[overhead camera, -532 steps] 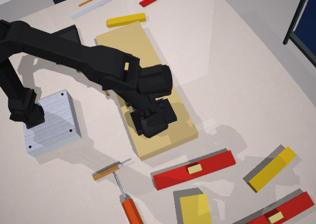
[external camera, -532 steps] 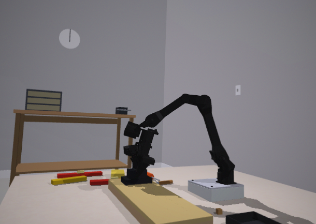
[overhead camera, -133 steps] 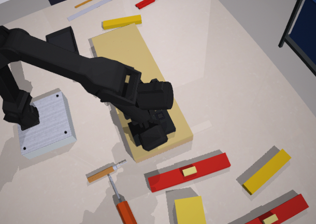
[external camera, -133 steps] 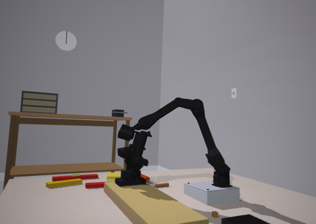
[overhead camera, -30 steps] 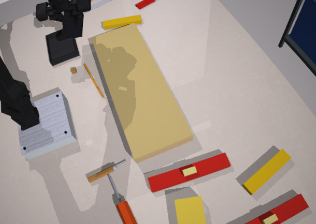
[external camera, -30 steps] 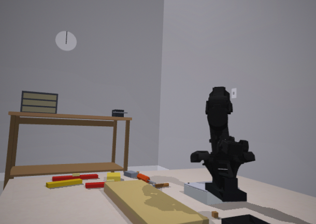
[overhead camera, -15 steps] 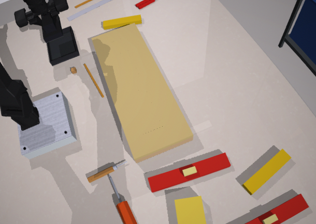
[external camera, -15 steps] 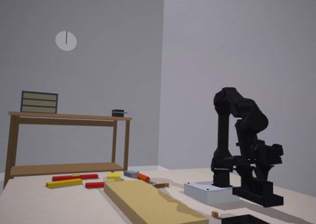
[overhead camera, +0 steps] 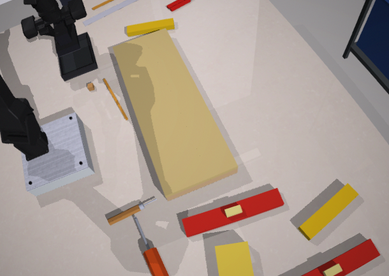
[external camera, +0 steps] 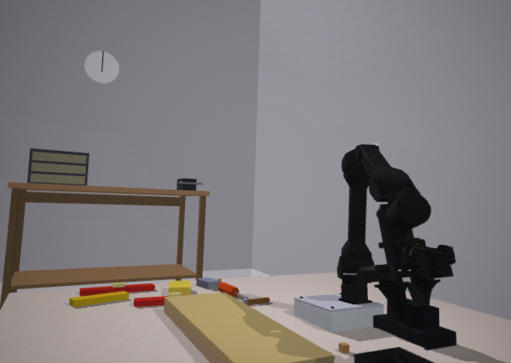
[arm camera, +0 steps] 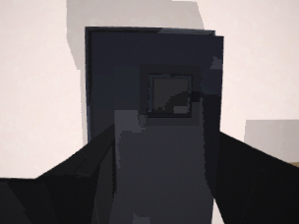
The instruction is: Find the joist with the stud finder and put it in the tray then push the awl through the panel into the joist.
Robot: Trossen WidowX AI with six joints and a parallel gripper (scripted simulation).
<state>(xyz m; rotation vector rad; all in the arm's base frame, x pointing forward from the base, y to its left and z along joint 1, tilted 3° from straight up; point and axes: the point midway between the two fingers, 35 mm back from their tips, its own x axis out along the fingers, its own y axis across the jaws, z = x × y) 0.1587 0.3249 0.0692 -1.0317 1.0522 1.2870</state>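
Now: gripper tip 90 mm above the black tray and 10 mm to the left of it. Round my gripper tip: orange screwdriver: 670 mm to the right, 90 mm below, 30 mm ahead; then stud finder: 20 mm above, 10 mm to the left; then ruler: 200 mm ahead, 180 mm to the left, 100 mm below.
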